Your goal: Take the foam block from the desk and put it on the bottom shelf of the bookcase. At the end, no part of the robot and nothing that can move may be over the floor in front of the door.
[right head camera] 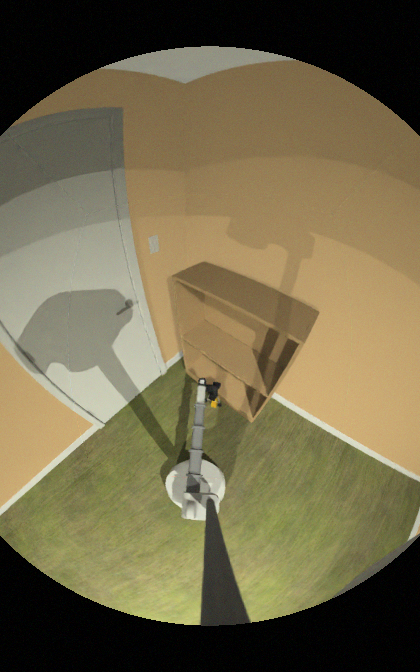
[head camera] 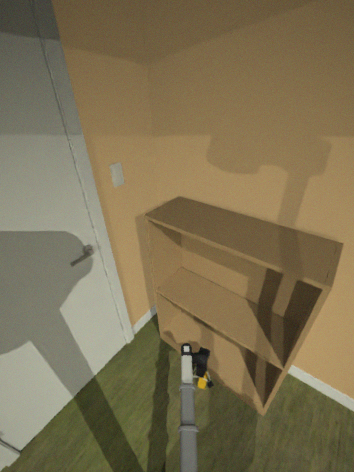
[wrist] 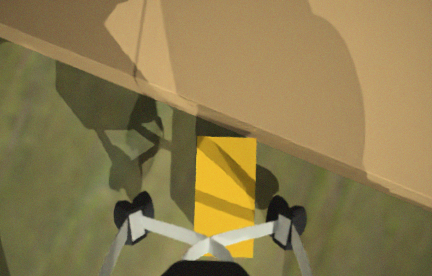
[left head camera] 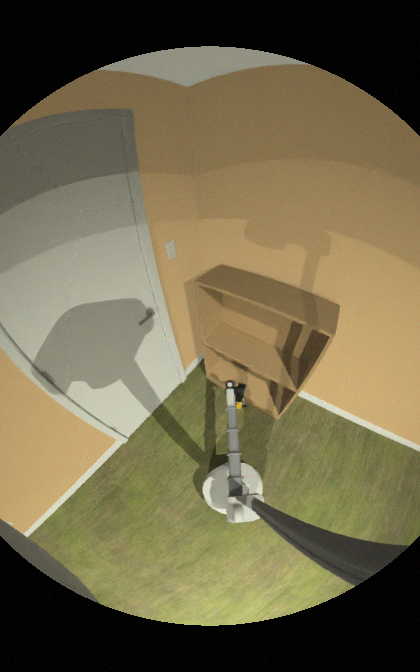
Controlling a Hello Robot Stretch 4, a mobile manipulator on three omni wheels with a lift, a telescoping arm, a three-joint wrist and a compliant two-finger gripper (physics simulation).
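Frame: origin at the robot's base, x left, y ahead, z down, level; millimetres.
Seen in the pictures: gripper, between the fingertips: [head camera: 200,382] [wrist: 210,210].
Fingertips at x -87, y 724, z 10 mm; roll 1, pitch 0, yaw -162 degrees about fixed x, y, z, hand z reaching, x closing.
A point is followed by its place in that frame.
The yellow foam block [head camera: 202,383] {y 701, x -95, z -31 mm} [left head camera: 239,405] [right head camera: 214,403] [wrist: 225,170] {y 759, x -109, z -32 mm} is on the floor, close to the front edge of the bookcase [head camera: 240,230] {y 878, x -239, z -1032 mm} [left head camera: 270,295] [right head camera: 250,295]. Its far end is nearly at the edge of the bottom shelf [wrist: 275,65] {y 817, x -156, z -72 mm} in the wrist view. My gripper [wrist: 210,210] {y 724, x -87, z 10 mm} is open, with the fingertips apart on either side of the block's near half as seen from above. It holds nothing, and gaps show between both fingertips and the block. Its exact height over the block is hard to tell. The desk does not show.
The grey door [head camera: 45,200] {y 868, x 539, z -1197 mm} [left head camera: 100,260] [right head camera: 85,260], with its handle, is on the left. My round base [left head camera: 217,490] [right head camera: 175,485] stands on the green floor, and the arm [head camera: 188,450] {y 319, x 0, z -408 mm} extends toward the bookcase. Walls meet in the corner behind the bookcase.
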